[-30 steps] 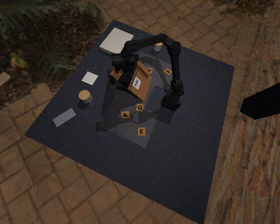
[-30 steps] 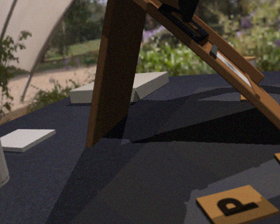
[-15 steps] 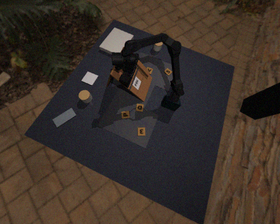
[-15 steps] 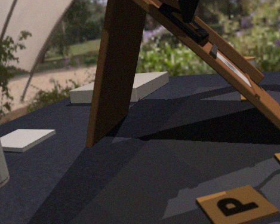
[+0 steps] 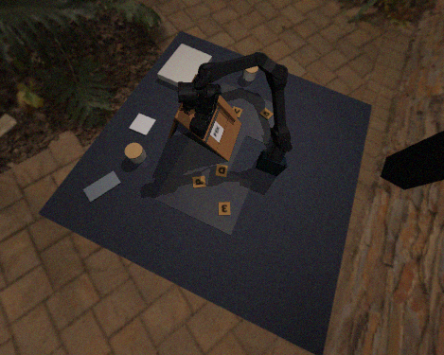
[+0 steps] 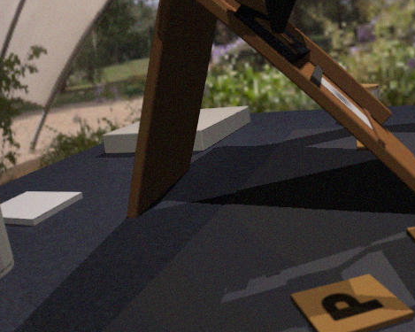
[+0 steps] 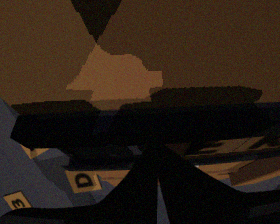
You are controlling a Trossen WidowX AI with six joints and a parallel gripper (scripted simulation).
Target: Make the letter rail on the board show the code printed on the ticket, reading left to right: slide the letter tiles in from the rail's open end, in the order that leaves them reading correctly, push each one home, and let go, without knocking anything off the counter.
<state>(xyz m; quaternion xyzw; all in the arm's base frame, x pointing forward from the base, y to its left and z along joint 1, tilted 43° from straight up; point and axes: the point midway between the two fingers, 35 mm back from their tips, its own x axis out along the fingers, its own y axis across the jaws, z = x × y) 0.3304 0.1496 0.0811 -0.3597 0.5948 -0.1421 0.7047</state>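
Right now my gripper tip is 110 mm past the letter tile, 200 mm to the right of it and 170 mm above it. Round my gripper tip: white block: 350 mm ahead, 340 mm to the right, 160 mm below; then white card: 320 mm ahead, 100 mm to the left, 170 mm below; then white ticket: 60 mm behind, 30 mm to the right, 70 mm below.
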